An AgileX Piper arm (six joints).
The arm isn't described. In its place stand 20 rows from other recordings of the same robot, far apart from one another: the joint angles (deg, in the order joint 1, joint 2, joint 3, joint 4, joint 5, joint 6), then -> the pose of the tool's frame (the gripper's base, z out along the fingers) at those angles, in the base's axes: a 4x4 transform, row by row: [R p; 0 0 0 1], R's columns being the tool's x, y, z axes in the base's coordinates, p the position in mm.
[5.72, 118.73, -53.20, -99.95, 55.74, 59.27] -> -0.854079 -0.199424 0.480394 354.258; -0.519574 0.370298 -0.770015 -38.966; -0.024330 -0.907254 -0.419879 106.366; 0 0 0 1
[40.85, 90.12, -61.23, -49.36, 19.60, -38.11] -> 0.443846 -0.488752 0.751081 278.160; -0.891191 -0.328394 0.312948 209.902; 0.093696 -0.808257 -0.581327 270.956; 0 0 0 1
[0.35, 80.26, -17.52, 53.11, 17.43, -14.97] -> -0.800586 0.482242 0.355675 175.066; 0.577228 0.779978 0.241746 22.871; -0.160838 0.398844 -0.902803 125.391; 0 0 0 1
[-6.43, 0.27, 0.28, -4.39, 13.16, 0.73] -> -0.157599 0.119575 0.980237 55.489; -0.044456 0.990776 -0.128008 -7.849; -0.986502 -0.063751 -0.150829 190.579; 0 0 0 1
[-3.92, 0.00, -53.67, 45.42, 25.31, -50.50] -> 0.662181 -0.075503 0.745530 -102.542; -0.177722 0.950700 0.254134 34.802; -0.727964 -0.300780 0.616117 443.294; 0 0 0 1
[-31.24, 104.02, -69.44, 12.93, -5.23, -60.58] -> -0.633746 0.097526 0.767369 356.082; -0.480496 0.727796 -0.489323 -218.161; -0.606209 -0.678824 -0.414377 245.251; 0 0 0 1
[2.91, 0.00, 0.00, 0.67, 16.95, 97.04] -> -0.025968 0.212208 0.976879 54.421; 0.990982 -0.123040 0.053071 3.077; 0.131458 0.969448 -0.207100 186.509; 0 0 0 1
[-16.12, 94.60, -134.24, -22.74, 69.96, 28.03] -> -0.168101 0.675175 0.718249 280.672; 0.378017 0.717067 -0.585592 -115.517; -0.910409 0.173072 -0.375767 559.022; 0 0 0 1
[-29.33, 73.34, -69.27, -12.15, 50.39, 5.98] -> -0.674341 0.555108 0.486949 224.250; 0.342629 0.819381 -0.459587 -142.923; -0.654117 -0.143076 -0.742738 363.065; 0 0 0 1
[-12.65, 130.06, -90.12, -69.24, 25.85, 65.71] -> -0.698161 0.465289 0.544130 468.534; 0.133040 0.831099 -0.539977 -143.184; -0.703471 -0.304599 -0.642143 130.253; 0 0 0 1
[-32.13, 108.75, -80.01, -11.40, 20.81, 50.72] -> -0.082991 0.818487 0.568499 361.441; 0.810011 0.387713 -0.439955 -234.541; -0.580512 0.423978 -0.695160 233.903; 0 0 0 1
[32.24, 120.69, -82.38, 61.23, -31.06, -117.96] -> -0.026257 -0.271409 0.962106 425.004; -0.935398 0.346163 0.072124 219.397; -0.352621 -0.898058 -0.262965 202.864; 0 0 0 1
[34.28, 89.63, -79.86, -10.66, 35.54, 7.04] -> -0.514860 -0.506957 0.691313 301.297; -0.385972 0.857132 0.341101 193.535; -0.765470 -0.091209 -0.636974 348.721; 0 0 0 1
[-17.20, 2.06, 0.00, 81.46, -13.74, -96.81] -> -0.056940 0.514595 0.855540 47.728; -0.255969 0.820763 -0.510713 -37.149; -0.965007 -0.248072 0.084986 214.277; 0 0 0 1
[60.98, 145.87, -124.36, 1.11, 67.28, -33.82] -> 0.079035 -0.996191 0.036845 246.922; -0.991834 -0.074870 0.103249 448.445; -0.100097 -0.044704 -0.993973 108.834; 0 0 0 1
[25.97, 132.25, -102.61, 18.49, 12.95, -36.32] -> -0.360194 -0.632664 0.685563 471.928; -0.523259 0.745417 0.412981 237.063; -0.772309 -0.209974 -0.599542 166.942; 0 0 0 1
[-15.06, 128.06, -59.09, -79.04, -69.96, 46.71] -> -0.409892 -0.735236 0.539830 371.926; 0.014713 0.586426 0.809869 -13.159; -0.912016 0.339901 -0.229554 84.982; 0 0 0 1
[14.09, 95.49, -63.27, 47.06, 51.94, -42.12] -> -0.830039 -0.536196 0.153389 303.466; -0.334263 0.698464 0.632784 130.249; -0.446433 0.473963 -0.758983 236.184; 0 0 0 1
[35.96, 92.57, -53.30, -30.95, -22.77, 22.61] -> -0.120452 -0.749318 0.651164 278.473; -0.220871 0.659727 0.718315 224.403; -0.967837 -0.057300 -0.244968 258.052; 0 0 0 1
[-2.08, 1.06, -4.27, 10.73, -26.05, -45.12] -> 0.393185 0.407735 0.824110 38.423; -0.592830 0.797537 -0.111747 -8.841; -0.702821 -0.444620 0.555297 274.917; 0 0 0 1
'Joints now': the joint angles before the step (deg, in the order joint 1, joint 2, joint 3, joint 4, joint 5, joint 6). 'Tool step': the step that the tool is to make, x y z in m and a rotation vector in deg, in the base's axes. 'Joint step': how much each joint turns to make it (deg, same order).
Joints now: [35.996, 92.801, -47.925, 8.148, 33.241, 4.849]
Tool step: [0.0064, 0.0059, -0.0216, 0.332, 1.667, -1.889]
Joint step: [-0.005, 4.614, -0.008, 2.198, -3.497, -0.008]
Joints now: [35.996, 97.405, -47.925, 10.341, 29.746, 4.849]
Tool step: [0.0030, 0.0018, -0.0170, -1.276, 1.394, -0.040]
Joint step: [0.007, 3.405, 0.004, 0.053, -1.539, -0.190]
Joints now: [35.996, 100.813, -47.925, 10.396, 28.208, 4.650]
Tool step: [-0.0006, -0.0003, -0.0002, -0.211, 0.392, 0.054]
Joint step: [-0.001, 0.009, -0.002, 0.002, 0.441, -0.003]
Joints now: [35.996, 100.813, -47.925, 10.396, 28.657, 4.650]
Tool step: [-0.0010, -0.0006, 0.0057, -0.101, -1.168, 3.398]
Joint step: [-0.007, -1.145, 0.006, -0.005, 0.564, -3.449]
